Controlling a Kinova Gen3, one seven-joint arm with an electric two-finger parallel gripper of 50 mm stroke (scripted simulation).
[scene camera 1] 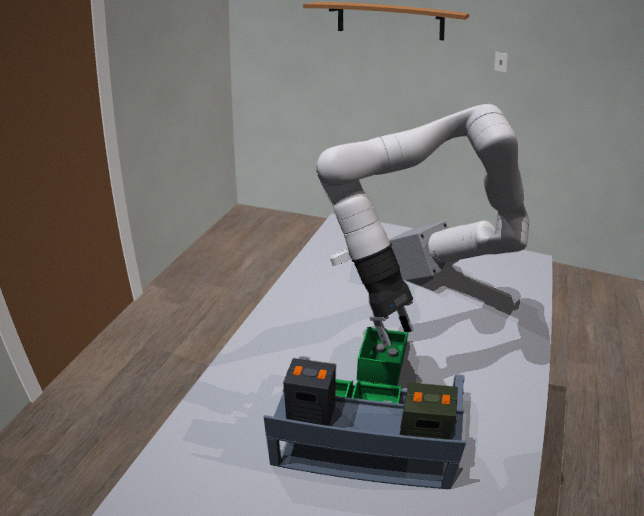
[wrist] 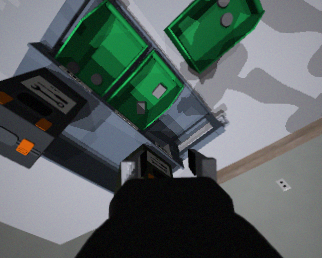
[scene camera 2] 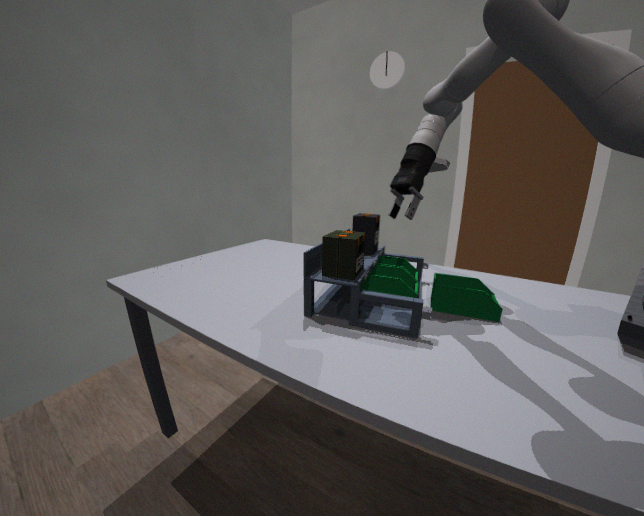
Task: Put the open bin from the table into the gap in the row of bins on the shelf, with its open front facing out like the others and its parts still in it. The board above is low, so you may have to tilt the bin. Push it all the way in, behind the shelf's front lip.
Observation:
I see my gripper, a black box and an olive box.
My gripper shows as well in the wrist view and in scene camera 2.

